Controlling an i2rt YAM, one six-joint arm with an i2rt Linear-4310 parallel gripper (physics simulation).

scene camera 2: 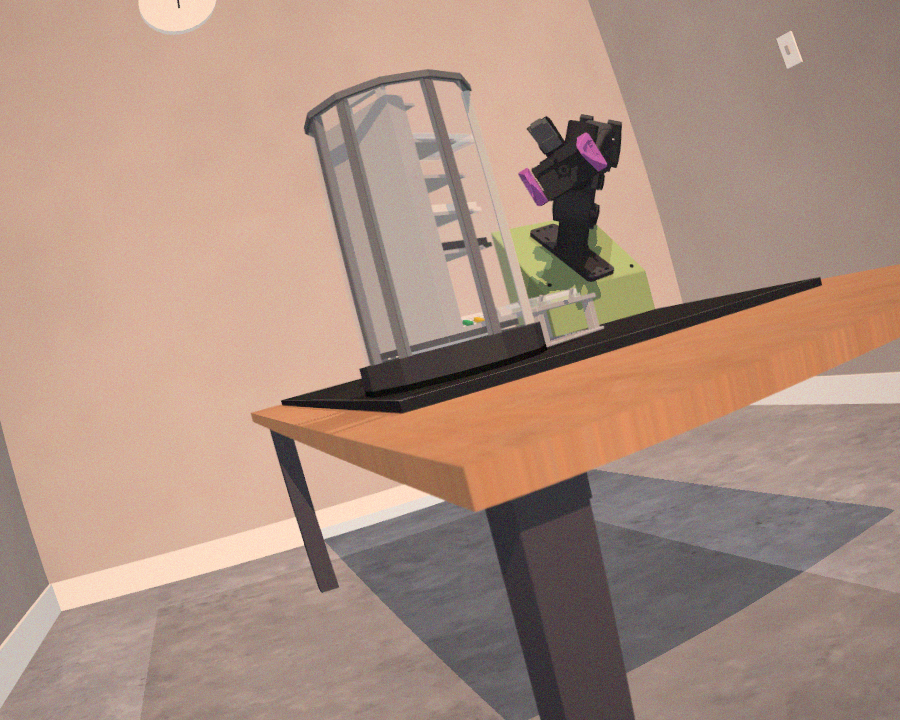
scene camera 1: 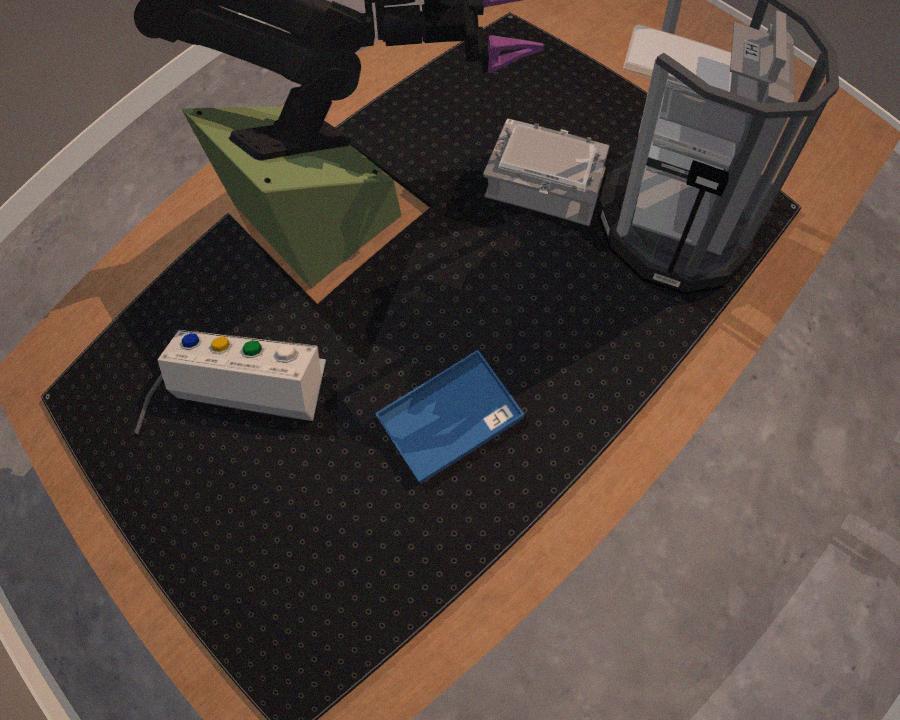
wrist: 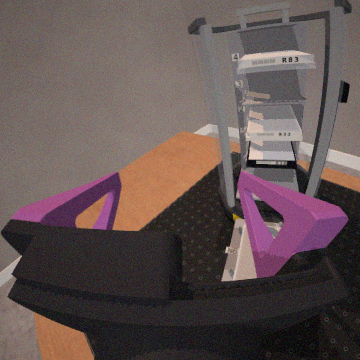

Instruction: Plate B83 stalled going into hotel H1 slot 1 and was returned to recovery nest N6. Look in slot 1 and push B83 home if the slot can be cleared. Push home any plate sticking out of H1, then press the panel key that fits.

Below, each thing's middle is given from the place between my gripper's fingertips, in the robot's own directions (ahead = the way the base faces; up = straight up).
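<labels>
I find the grey slotted plate rack (scene camera 2: 436, 293) 6 cm below my hand, 26 cm ahead of it and 2 cm to the left of it. The blue plate-like card (scene camera 1: 445, 419) is far below my hand, and it is also a good way ahead of my hand and far to the right of it.
</labels>
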